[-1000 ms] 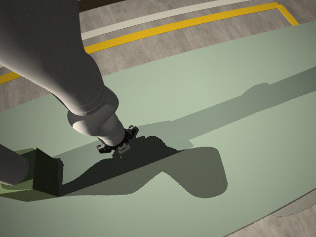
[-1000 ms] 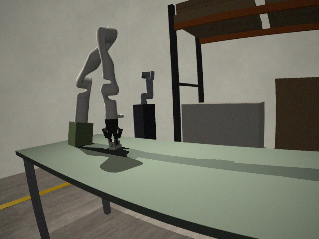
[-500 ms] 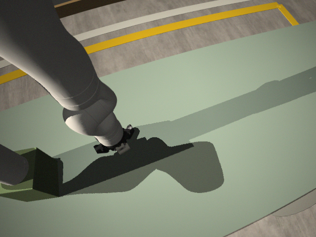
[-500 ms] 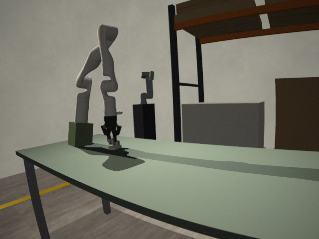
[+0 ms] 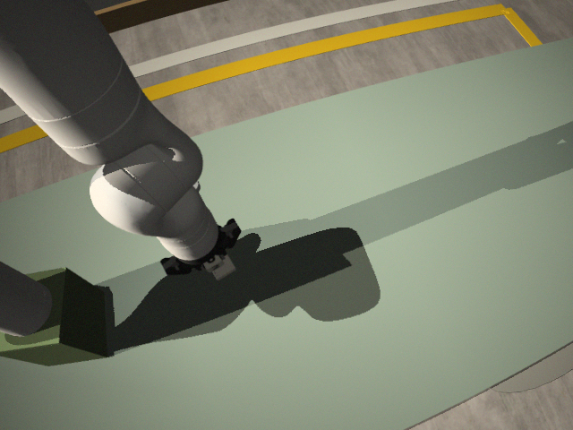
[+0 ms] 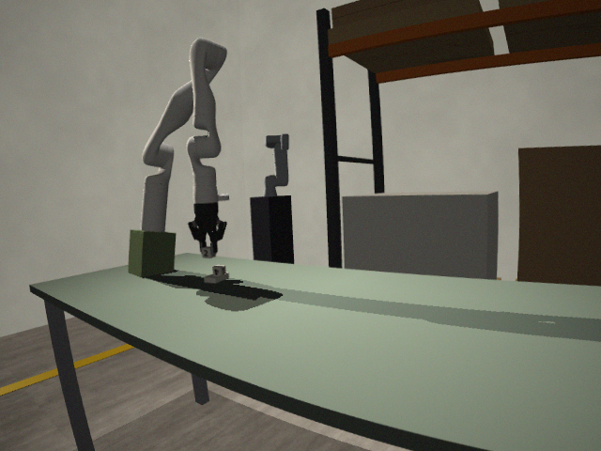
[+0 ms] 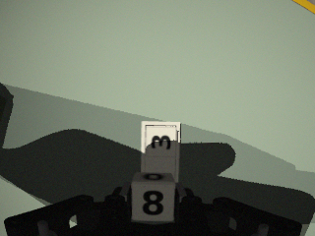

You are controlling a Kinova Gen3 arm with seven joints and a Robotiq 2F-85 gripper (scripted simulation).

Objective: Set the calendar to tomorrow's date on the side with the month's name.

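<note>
The white tray lies 20 mm to the left of my hand and 100 mm below it. Round my hand: white cube (10 mm below).
</note>
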